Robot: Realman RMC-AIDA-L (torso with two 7-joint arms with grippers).
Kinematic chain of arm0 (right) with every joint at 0, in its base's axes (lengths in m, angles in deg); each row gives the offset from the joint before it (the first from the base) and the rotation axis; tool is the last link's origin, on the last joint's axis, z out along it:
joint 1: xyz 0 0 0.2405 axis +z
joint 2: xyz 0 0 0 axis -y
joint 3: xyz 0 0 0.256 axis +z
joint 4: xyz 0 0 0 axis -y
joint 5: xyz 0 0 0.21 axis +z
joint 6: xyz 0 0 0 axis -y
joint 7: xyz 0 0 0.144 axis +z
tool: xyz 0 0 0
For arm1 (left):
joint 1: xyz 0 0 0.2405 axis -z
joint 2: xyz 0 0 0 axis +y
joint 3: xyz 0 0 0.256 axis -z
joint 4: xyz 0 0 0 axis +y
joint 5: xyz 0 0 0.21 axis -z
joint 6: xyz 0 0 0 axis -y
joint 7: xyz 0 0 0.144 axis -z
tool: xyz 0 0 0
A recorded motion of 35 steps. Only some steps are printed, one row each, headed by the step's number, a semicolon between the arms.
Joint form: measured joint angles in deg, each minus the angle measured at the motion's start. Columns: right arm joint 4, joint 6, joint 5, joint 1, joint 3, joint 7, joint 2; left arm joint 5, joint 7, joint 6, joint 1, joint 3, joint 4, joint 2.
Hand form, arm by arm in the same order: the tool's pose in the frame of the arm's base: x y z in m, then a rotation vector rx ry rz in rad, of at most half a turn. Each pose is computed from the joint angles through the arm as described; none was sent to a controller.
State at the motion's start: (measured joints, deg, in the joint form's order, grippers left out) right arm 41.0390 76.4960 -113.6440 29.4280 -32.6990 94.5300 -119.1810; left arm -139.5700 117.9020 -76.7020 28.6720 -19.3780 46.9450 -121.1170
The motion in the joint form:
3: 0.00 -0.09 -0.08 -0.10 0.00 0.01 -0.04; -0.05 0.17 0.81 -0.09 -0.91 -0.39 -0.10
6: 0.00 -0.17 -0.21 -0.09 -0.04 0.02 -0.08; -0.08 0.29 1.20 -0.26 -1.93 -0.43 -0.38
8: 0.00 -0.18 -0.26 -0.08 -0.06 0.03 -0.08; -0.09 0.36 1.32 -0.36 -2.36 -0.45 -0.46
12: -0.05 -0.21 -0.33 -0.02 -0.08 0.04 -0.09; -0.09 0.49 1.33 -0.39 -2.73 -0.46 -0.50
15: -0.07 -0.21 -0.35 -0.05 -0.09 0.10 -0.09; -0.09 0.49 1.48 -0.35 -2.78 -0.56 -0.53
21: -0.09 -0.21 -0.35 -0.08 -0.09 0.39 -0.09; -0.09 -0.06 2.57 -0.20 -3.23 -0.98 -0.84
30: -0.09 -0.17 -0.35 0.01 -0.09 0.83 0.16; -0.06 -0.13 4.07 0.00 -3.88 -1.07 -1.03
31: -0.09 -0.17 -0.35 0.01 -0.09 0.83 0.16; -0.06 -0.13 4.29 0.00 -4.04 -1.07 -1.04
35: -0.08 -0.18 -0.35 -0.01 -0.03 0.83 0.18; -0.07 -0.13 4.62 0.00 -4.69 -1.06 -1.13
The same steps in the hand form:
3: 0.2916 0.3604 0.0337 -2.3207 1.0031 0.7038; -0.3493 0.3283 0.0377 -2.0532 -1.5678 -0.4260
6: 0.2917 0.3603 0.0331 -2.3217 1.0039 0.7007; -0.3486 0.3277 0.0338 -2.0629 -1.5687 -0.4122
8: 0.2917 0.3604 0.0330 -2.3224 1.0039 0.6994; -0.3485 0.3273 0.0324 -2.0667 -1.5697 -0.4062
12: 0.2915 0.3605 0.0326 -2.3238 1.0043 0.6984; -0.3480 0.3272 0.0314 -2.0711 -1.5710 -0.4022
15: 0.2917 0.3603 0.0325 -2.3236 1.0065 0.6982; -0.3479 0.3275 0.0307 -2.0709 -1.5713 -0.4018
21: 0.2919 0.3601 0.0324 -2.3215 1.0137 0.7001; -0.3474 0.3289 0.0268 -2.0748 -1.5600 -0.3926
30: 0.2921 0.3610 0.0342 -2.3191 1.0185 0.7002; -0.3472 0.3320 0.0254 -2.0678 -1.5453 -0.3800
31: 0.2921 0.3610 0.0342 -2.3191 1.0185 0.7002; -0.3473 0.3324 0.0252 -2.0671 -1.5429 -0.3768
35: 0.2924 0.3609 0.0346 -2.3175 1.0187 0.7002; -0.3466 0.3330 0.0237 -2.0736 -1.5372 -0.3672

